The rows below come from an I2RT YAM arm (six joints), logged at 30 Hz.
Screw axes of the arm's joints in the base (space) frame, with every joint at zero. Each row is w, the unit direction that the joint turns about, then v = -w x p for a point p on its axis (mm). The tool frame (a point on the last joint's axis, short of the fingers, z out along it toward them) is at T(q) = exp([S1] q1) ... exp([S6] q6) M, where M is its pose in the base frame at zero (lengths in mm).
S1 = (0, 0, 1, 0.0, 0.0, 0.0)
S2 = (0, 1, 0, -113.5, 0.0, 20.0)
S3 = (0, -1, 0, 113.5, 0.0, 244.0)
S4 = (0, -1, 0, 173.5, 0.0, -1.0)
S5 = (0, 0, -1, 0.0, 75.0, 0.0)
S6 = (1, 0, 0, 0.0, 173.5, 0.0)
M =
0 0 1 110.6
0 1 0 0.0
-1 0 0 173.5
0 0 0 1
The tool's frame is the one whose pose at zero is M.
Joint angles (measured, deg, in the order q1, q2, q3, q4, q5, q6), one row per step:
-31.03, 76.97, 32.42, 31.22, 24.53, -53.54
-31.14, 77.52, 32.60, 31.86, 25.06, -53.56
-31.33, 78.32, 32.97, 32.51, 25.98, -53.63
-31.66, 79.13, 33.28, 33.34, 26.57, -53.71
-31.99, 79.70, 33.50, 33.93, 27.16, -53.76
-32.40, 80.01, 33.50, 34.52, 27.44, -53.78
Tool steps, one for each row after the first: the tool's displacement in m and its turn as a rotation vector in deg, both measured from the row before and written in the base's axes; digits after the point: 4 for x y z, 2 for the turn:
0.0009, -0.0015, -0.0003, -0.25, -0.15, -0.62
0.0013, -0.0025, -0.0004, -0.33, -0.02, -1.07
0.0010, -0.0029, -0.0005, -0.32, -0.15, -0.89
0.0003, -0.0025, -0.0004, -0.26, -0.09, -0.90
-0.0007, -0.0022, -0.0004, -0.21, -0.19, -0.68

